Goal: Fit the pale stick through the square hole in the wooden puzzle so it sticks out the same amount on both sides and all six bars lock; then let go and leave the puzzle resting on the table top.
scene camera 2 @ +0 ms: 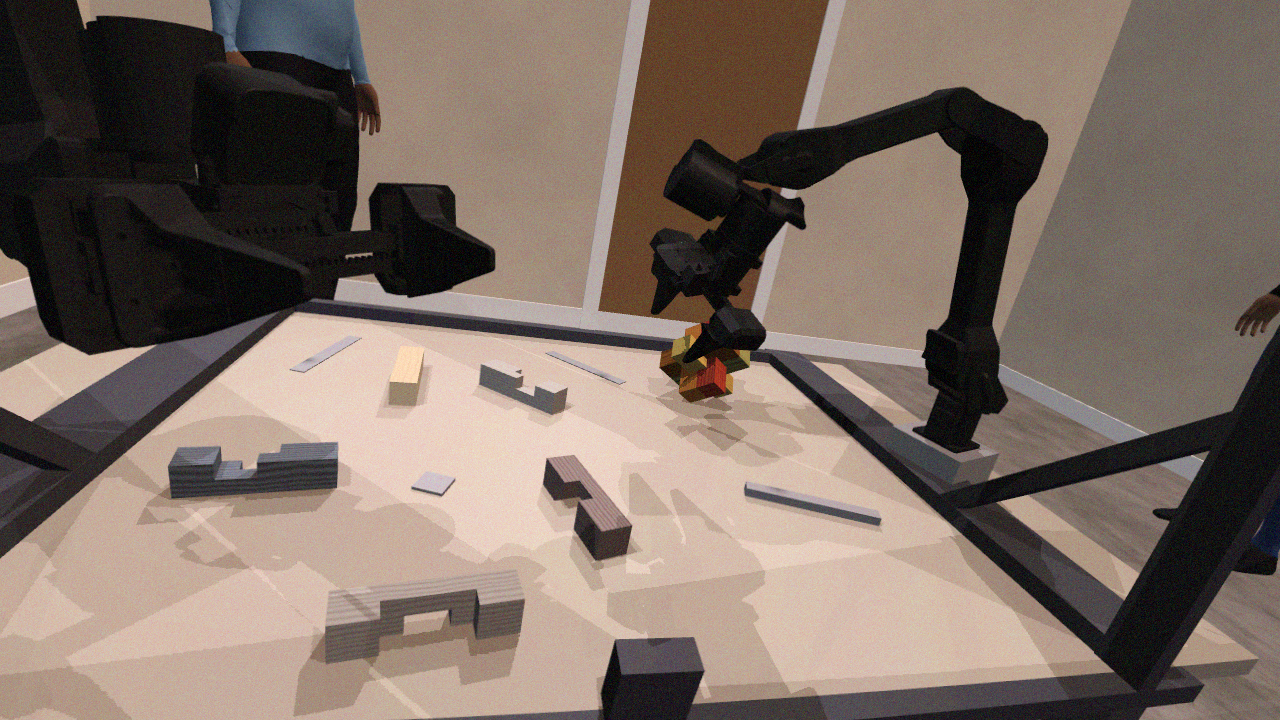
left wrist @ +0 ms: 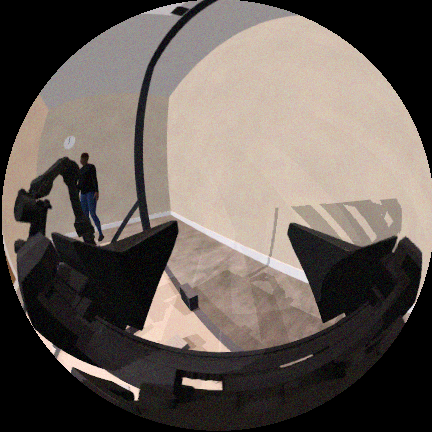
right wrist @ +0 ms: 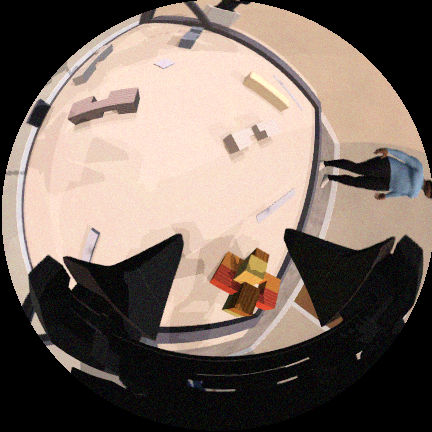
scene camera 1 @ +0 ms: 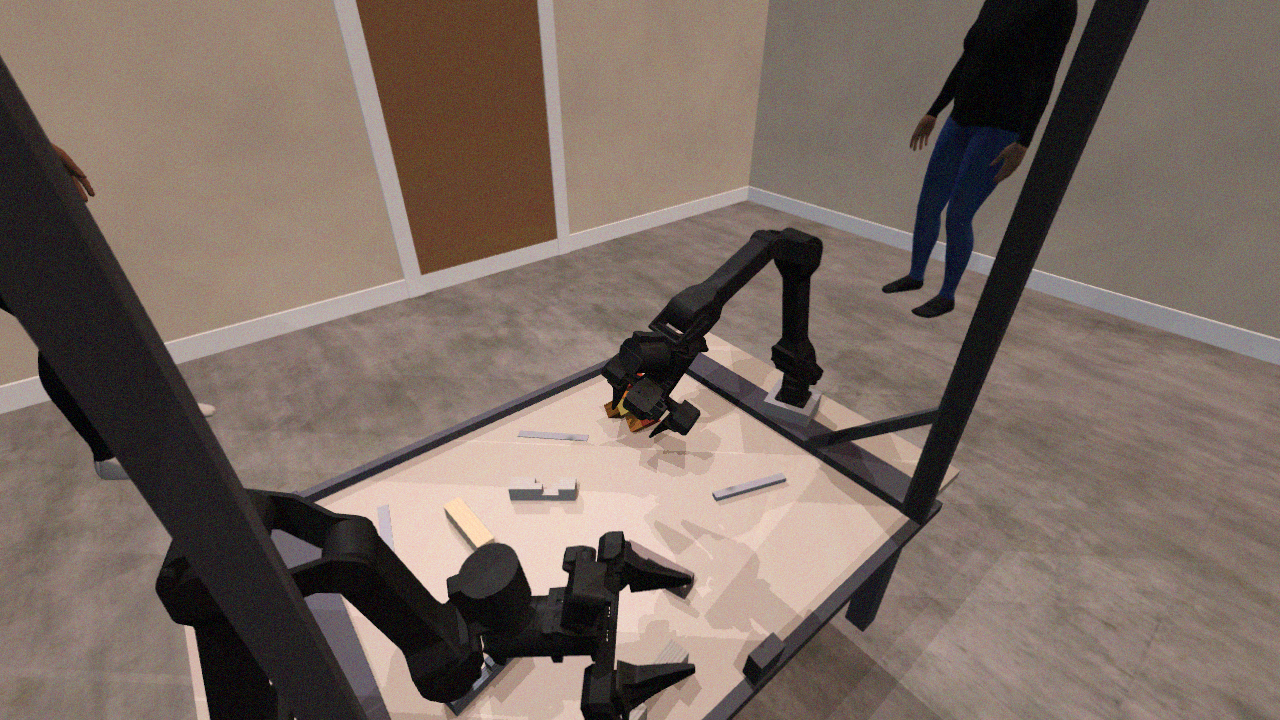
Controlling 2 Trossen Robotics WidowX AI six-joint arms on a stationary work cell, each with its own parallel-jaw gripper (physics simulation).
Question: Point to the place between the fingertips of my left gripper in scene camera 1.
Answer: At 693,621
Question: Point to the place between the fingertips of my right gripper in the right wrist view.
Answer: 234,236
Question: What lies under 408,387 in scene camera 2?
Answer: A pale stick.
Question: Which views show my left gripper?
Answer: Scene camera 2, the left wrist view and scene camera 1 only.
